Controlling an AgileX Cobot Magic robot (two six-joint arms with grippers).
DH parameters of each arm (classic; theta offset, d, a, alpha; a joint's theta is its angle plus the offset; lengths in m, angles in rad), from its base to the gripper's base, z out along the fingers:
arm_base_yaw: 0 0.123 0 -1.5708
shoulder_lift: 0.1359 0 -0.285 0
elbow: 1.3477 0 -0.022 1.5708
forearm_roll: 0 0.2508 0 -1.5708
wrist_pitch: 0 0 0.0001 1.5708
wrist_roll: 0 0.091 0 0
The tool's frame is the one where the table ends.
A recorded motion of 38 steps. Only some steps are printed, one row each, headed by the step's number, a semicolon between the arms.
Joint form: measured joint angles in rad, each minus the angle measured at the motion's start. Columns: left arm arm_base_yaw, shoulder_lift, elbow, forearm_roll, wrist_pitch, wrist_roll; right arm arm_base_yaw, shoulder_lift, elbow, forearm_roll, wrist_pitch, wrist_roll.
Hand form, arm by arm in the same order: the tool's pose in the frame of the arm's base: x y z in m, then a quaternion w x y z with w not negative. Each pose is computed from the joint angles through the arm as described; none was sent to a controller.
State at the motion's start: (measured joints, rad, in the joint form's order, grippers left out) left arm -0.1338 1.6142 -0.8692 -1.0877 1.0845 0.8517; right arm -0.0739 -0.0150 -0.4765 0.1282 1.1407 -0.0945
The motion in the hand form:
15: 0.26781 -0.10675 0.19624 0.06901 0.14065 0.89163 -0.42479; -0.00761 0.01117 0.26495 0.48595 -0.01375 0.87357 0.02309
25: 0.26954 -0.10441 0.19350 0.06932 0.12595 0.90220 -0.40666; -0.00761 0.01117 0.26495 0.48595 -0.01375 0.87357 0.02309
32: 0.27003 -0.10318 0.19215 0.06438 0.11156 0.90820 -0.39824; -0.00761 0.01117 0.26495 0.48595 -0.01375 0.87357 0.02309
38: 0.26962 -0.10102 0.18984 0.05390 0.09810 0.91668 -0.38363; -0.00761 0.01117 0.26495 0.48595 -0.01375 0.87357 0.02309
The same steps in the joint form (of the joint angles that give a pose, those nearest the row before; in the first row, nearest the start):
15: 0.0000 0.0526 0.0000 0.0038 -0.0279 -0.0033; 0.0000 0.0000 0.0000 0.0000 0.0000 0.0000
25: 0.0000 0.0526 0.0000 0.0324 -0.0643 -0.0442; 0.0000 0.0000 0.0000 0.0000 0.0000 0.0000
32: 0.0000 0.0526 0.0000 0.0498 -0.0789 -0.0838; 0.0000 0.0000 0.0000 0.0000 0.0000 0.0000
38: 0.0000 0.0526 0.0000 0.0887 -0.0916 -0.1376; 0.0000 0.0000 0.0000 0.0000 0.0000 0.0000

